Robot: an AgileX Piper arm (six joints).
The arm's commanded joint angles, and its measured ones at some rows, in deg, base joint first. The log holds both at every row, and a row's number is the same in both.
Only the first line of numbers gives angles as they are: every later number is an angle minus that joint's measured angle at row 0.
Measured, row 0: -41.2, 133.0, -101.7, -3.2, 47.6, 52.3
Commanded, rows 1 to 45: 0.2, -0.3, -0.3, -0.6, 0.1, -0.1; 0.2, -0.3, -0.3, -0.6, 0.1, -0.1; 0.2, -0.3, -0.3, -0.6, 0.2, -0.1; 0.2, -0.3, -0.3, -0.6, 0.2, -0.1; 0.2, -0.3, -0.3, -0.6, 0.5, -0.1; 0.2, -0.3, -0.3, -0.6, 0.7, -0.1; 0.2, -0.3, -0.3, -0.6, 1.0, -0.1; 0.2, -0.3, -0.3, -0.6, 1.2, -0.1; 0.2, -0.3, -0.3, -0.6, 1.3, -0.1; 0.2, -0.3, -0.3, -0.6, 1.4, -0.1; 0.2, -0.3, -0.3, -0.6, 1.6, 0.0; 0.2, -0.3, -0.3, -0.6, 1.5, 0.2; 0.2, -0.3, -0.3, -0.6, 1.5, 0.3; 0.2, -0.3, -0.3, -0.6, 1.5, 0.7; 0.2, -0.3, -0.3, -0.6, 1.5, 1.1; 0.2, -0.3, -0.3, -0.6, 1.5, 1.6; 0.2, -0.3, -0.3, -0.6, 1.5, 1.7; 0.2, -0.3, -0.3, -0.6, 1.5, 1.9; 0.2, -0.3, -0.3, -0.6, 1.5, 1.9; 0.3, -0.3, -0.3, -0.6, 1.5, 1.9; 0.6, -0.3, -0.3, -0.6, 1.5, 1.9; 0.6, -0.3, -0.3, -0.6, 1.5, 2.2; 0.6, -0.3, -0.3, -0.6, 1.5, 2.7; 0.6, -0.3, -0.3, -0.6, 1.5, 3.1; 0.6, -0.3, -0.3, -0.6, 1.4, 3.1; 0.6, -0.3, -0.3, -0.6, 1.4, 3.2; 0.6, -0.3, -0.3, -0.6, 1.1, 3.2; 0.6, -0.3, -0.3, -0.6, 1.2, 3.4; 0.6, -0.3, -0.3, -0.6, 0.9, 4.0; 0.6, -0.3, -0.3, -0.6, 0.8, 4.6; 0.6, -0.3, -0.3, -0.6, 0.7, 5.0; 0.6, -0.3, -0.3, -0.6, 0.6, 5.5; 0.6, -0.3, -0.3, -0.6, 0.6, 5.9; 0.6, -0.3, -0.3, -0.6, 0.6, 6.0; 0.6, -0.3, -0.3, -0.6, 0.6, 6.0; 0.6, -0.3, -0.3, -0.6, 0.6, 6.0; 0.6, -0.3, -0.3, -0.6, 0.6, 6.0; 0.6, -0.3, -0.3, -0.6, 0.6, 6.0; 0.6, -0.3, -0.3, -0.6, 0.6, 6.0; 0.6, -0.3, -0.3, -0.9, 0.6, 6.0; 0.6, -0.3, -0.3, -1.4, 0.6, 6.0; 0.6, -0.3, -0.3, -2.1, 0.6, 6.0; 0.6, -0.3, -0.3, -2.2, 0.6, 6.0; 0.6, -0.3, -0.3, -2.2, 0.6, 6.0; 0.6, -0.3, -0.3, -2.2, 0.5, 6.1
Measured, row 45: 0.3, 0.0, 0.0, -1.0, 1.0, 5.8
